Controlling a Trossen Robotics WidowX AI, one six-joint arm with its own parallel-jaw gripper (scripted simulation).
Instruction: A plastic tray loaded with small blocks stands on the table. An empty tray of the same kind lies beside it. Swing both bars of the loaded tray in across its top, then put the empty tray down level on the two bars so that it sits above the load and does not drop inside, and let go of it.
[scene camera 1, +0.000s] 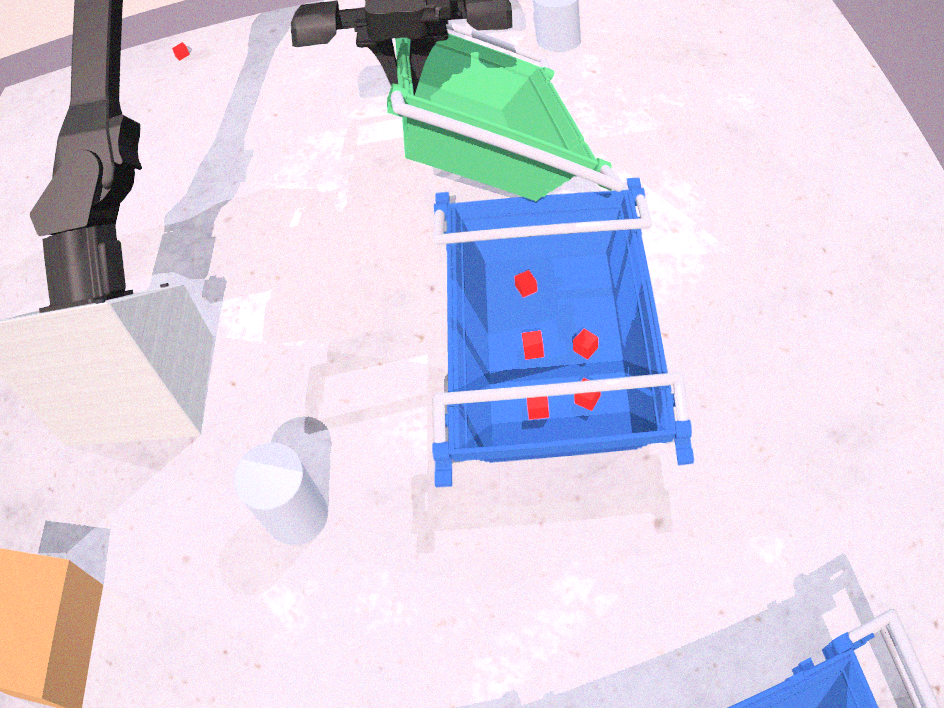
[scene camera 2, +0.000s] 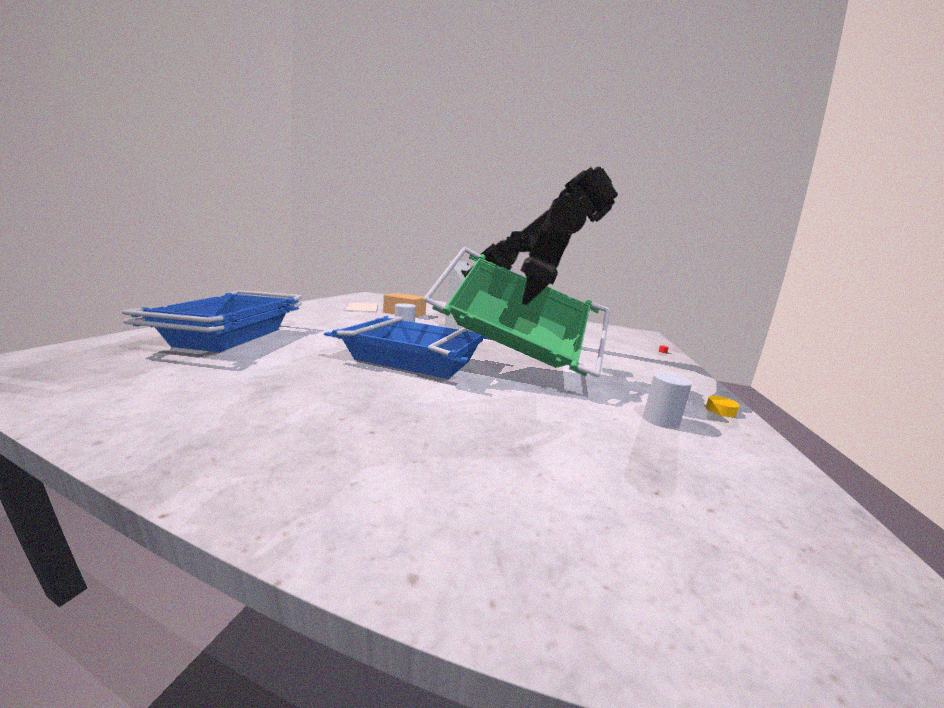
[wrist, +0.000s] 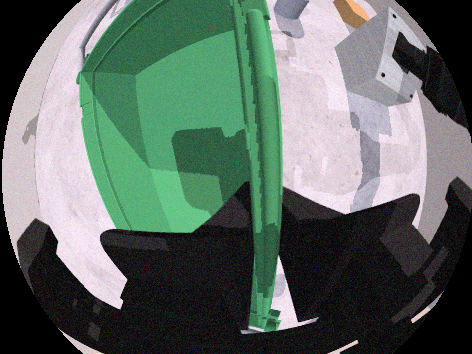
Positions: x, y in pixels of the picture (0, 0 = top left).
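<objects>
My gripper: visible in scene camera 1, in scene camera 2 (524, 303), in the wrist view. On my gripper (scene camera 1: 420, 48) and (wrist: 237, 233) are the same spot. A green tray: visible in scene camera 1, in scene camera 2, in the wrist view (178, 110). On the green tray (scene camera 1: 471, 83) and (scene camera 2: 565, 346) are the same spot.
</objects>
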